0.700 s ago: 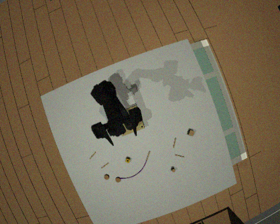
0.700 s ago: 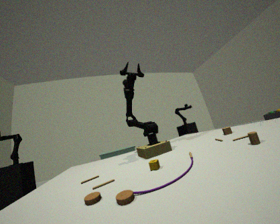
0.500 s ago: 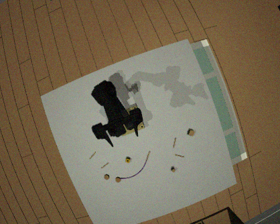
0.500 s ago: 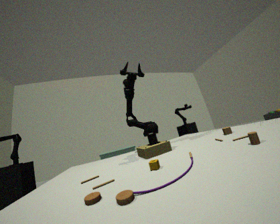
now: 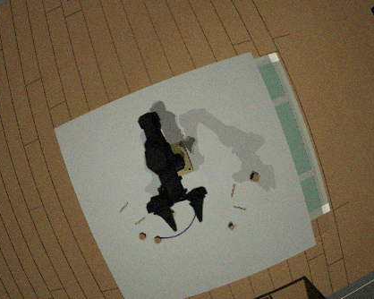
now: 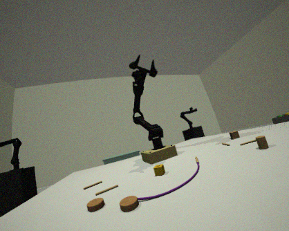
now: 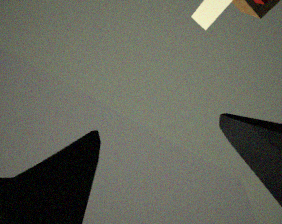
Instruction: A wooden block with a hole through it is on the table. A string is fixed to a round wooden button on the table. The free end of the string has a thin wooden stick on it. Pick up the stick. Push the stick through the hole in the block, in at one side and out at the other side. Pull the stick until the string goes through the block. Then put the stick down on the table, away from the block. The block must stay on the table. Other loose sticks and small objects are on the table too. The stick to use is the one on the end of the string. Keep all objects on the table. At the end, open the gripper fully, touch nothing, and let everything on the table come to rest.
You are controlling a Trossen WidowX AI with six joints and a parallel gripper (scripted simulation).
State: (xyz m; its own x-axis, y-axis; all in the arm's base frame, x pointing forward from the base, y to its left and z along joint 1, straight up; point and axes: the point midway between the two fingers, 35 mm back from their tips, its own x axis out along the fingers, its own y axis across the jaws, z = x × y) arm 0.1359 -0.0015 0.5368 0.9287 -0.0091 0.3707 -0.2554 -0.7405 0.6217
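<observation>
My gripper tip is now 9 cm short of the yellow block, 15 cm to the left of it and 59 cm above it. The rest, counted from my gripper tip: wooden block (10 cm ahead, 37 cm to the left, 59 cm below); wooden cylinder (31 cm ahead, 13 cm to the left, 59 cm below).
</observation>
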